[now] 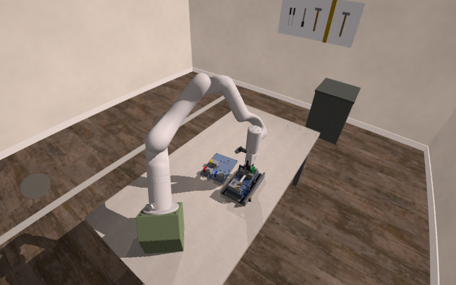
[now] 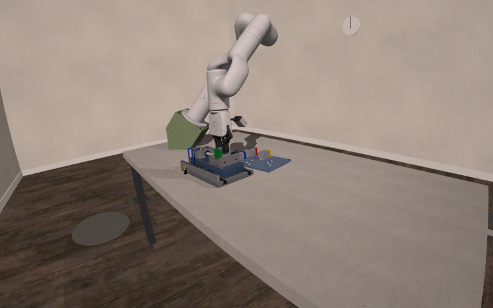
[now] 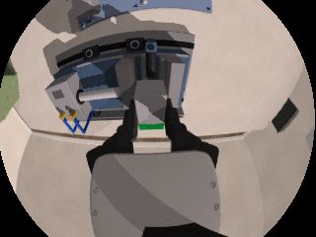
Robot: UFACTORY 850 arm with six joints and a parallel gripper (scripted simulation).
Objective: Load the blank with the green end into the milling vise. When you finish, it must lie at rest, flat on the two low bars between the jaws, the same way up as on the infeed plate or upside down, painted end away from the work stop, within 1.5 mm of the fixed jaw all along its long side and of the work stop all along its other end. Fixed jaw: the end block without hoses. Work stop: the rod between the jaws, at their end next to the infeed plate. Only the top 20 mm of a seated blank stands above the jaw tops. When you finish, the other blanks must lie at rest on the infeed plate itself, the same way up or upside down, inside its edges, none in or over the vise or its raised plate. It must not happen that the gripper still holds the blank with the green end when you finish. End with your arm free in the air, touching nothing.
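My hand is 20 mm above the green-ended blank. The rest, counted from my hand: jaw block: 50 mm below, 30 mm ahead; then pale rod: 80 mm behind, 50 mm below, 10 mm to the left; then blue-ended blank: 180 mm to the left, 100 mm below, 100 mm behind.
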